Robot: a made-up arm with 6 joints.
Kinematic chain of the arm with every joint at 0, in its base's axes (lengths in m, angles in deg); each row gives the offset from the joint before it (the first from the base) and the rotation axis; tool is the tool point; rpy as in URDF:
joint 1: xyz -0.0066 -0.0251 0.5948 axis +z
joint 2: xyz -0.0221 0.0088 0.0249 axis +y
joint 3: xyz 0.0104 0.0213 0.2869 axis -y
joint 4: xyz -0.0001 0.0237 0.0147 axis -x
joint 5: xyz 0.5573 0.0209 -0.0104 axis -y
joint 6: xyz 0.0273 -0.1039 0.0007 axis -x
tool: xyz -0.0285 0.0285 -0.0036 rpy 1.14 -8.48 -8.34
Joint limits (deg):
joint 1: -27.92..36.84
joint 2: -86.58..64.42
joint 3: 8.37..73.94
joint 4: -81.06..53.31
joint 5: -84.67..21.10
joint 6: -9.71..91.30
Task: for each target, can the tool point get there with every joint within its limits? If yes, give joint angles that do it. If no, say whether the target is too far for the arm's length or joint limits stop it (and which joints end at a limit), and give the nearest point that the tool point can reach.
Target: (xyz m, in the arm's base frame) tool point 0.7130 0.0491 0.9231
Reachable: yes | joints 6.24 47.01 54.85 40.64 -65.83 36.23
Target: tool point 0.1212 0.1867 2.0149
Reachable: no: too far | nearest point 0.0642 0.0923 1.4536 | short by 0.572 m
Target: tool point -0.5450 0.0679 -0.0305
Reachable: no: joint limits stop it (at a limit: joint 2, joint 3, joint 4, joint 5, joint 6) | nearest point -0.8274 0.1167 0.7506 | short by 0.832 m
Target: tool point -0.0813 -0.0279 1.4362
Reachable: yes | joints 14.97 -26.58 60.78 -31.82 5.72 35.26
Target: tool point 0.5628 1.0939 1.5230
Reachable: no: too far | nearest point 0.4605 0.4220 1.1418 | short by 0.779 m
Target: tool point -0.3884 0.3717 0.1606
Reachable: no: joint limits stop it (at a limit: joint 1, joint 2, joint 3, joint 4, joint 5, joint 6) | nearest point -0.7462 0.3580 0.7506 | short by 0.690 m
